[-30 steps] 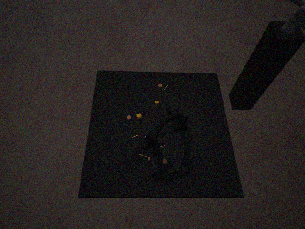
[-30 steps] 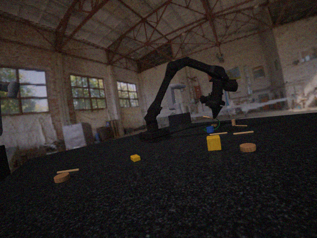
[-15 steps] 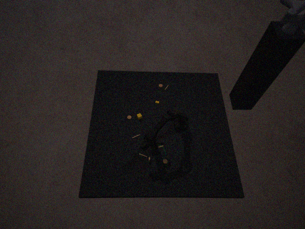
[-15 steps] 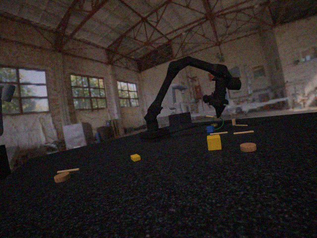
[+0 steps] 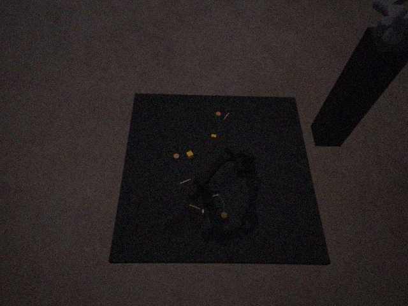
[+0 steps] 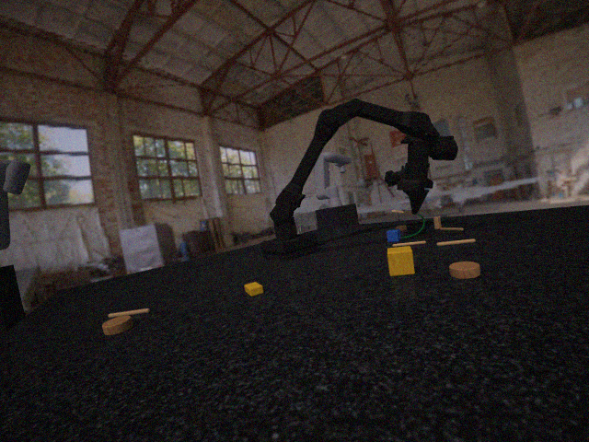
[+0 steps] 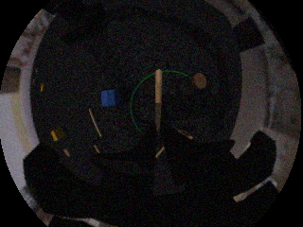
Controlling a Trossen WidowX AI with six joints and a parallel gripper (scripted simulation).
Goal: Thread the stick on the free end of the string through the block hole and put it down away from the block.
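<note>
My gripper tip is 90 mm to the left of the blue block, 40 mm above it and 30 mm past it. From my gripper tip the other things lie so: round wooden button 100 mm to the left, 100 mm behind, 50 mm below; yellow cube 340 mm to the right, 120 mm ahead, 40 mm below; wooden block 80 mm to the left, 40 mm below, 30 mm ahead.
</note>
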